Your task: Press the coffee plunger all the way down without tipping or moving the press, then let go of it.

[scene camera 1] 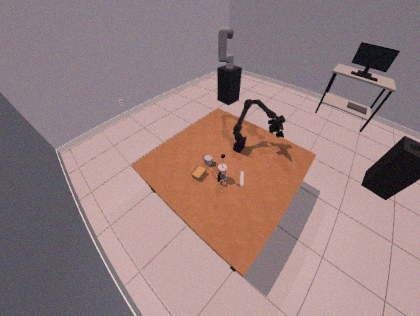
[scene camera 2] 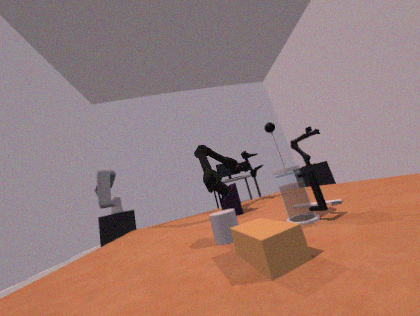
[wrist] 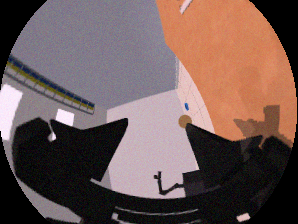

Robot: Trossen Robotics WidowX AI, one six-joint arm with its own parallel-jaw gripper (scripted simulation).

Observation:
My gripper is open, with nothing in its grasp. Also in view: a coffee press, a tan box and a grey cup.

